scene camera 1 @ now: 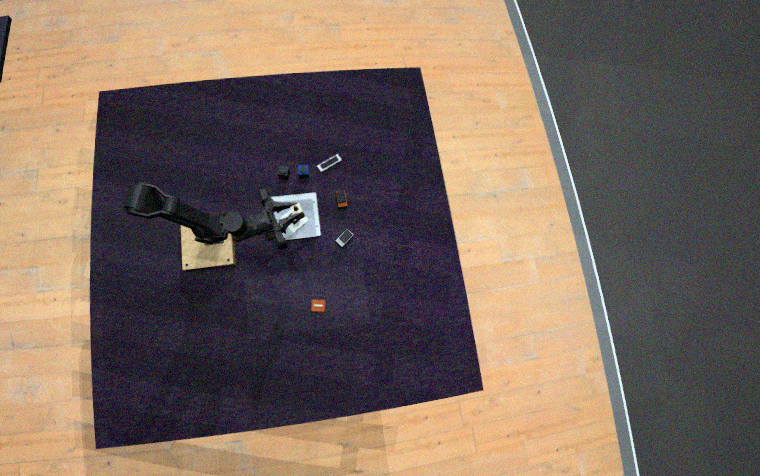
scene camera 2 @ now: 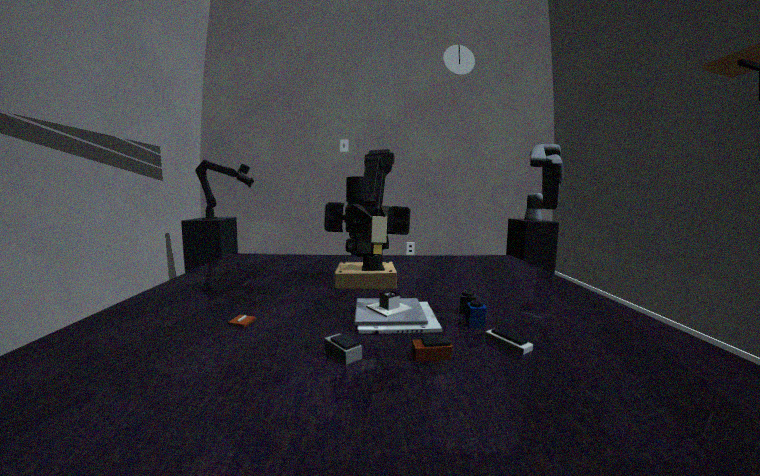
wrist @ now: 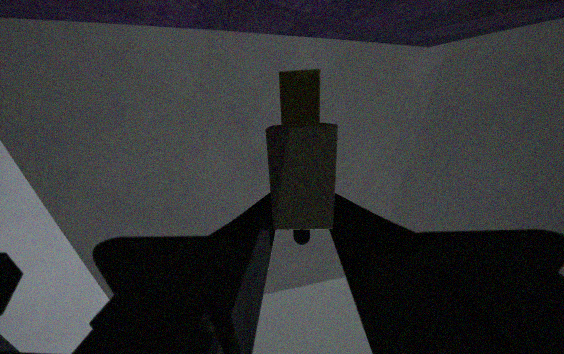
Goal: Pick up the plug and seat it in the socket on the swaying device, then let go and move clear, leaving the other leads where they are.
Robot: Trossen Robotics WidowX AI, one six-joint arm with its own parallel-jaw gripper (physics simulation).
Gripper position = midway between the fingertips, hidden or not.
The gripper (scene camera 2: 379, 219) holds a plug (wrist: 302, 152); nothing else touches it. The table carries an orange-black connector (scene camera 2: 431, 348). Further things: a device (scene camera 2: 389, 309).
The gripper also shows in scene camera 1 (scene camera 1: 299, 208) and in the wrist view (wrist: 300, 198). The device is seen too in scene camera 1 (scene camera 1: 304, 228). The wrist view does not show the orange-black connector: it is out of frame.
